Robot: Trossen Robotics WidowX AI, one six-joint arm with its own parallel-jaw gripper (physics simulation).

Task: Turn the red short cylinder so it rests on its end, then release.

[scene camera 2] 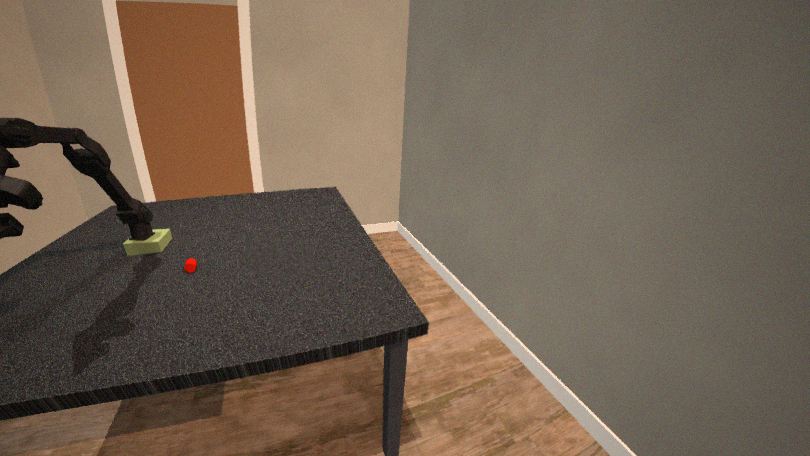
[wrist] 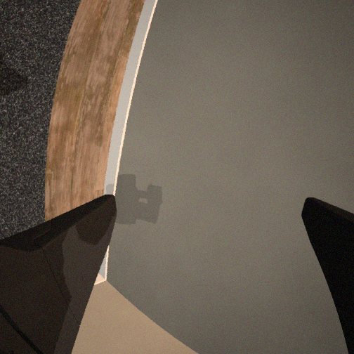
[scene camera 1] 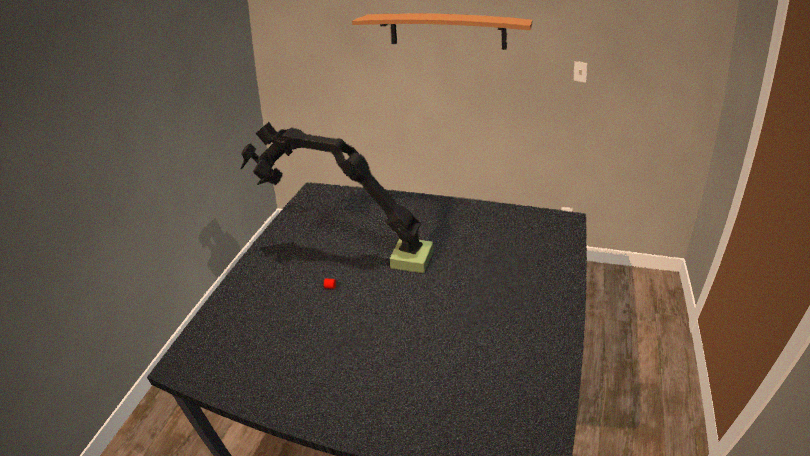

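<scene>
The red short cylinder (scene camera 1: 329,283) (scene camera 2: 191,265) lies on its side on the dark table (scene camera 1: 453,339) (scene camera 2: 272,294), near the arm's base. It does not show in the wrist view. My gripper (scene camera 1: 251,175) (wrist: 214,206) is open, with its two fingers wide apart and nothing between them. It hangs high above the table, toward the grey wall, well above and away from the cylinder. In the scene camera 2 view, part of the gripper shows at the left edge and the rest is cut off.
The arm stands on a yellow-green base block (scene camera 1: 408,262) (scene camera 2: 146,245), close to the cylinder. A grey wall (scene camera 1: 113,141) (wrist: 240,100) rises beyond the table's edge. An orange shelf (scene camera 1: 442,20) is fixed high on the beige wall.
</scene>
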